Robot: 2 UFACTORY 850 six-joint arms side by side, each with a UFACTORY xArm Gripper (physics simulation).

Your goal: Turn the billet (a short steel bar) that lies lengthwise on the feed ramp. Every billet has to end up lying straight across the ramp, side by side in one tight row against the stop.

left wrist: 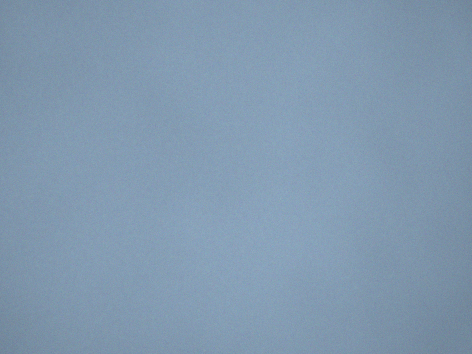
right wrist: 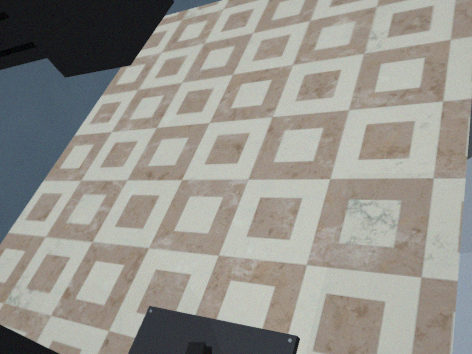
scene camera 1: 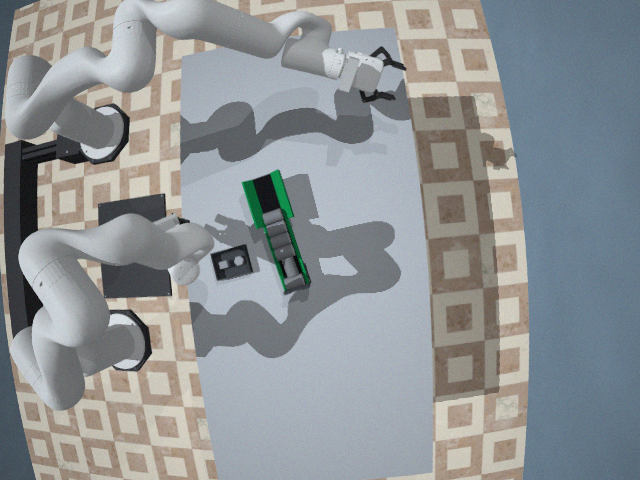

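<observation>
The green feed ramp (scene camera 1: 301, 254) stands in scene camera 1, with its wide end at the upper left and its narrow end at the lower right. Several grey billets lie across it, among them one billet (scene camera 1: 279, 239) in the middle. Near the lower end one billet (scene camera 1: 291, 268) lies lengthwise, with another grey piece (scene camera 1: 294, 282) across beyond it at the end. My left gripper (scene camera 1: 387, 81) is open and empty, high at the upper right, away from the ramp. My right gripper (scene camera 1: 178, 220) is left of the ramp, mostly hidden by its arm; its shadow shows spread fingers. Neither wrist view shows the ramp.
A small black tray (scene camera 1: 213, 265) with light grey parts stands left of the ramp's lower half. A dark plate (scene camera 1: 136, 288) (right wrist: 225, 332) lies at the left, under the right arm. The large pale table top (scene camera 1: 320, 413) lies beneath the ramp and tray.
</observation>
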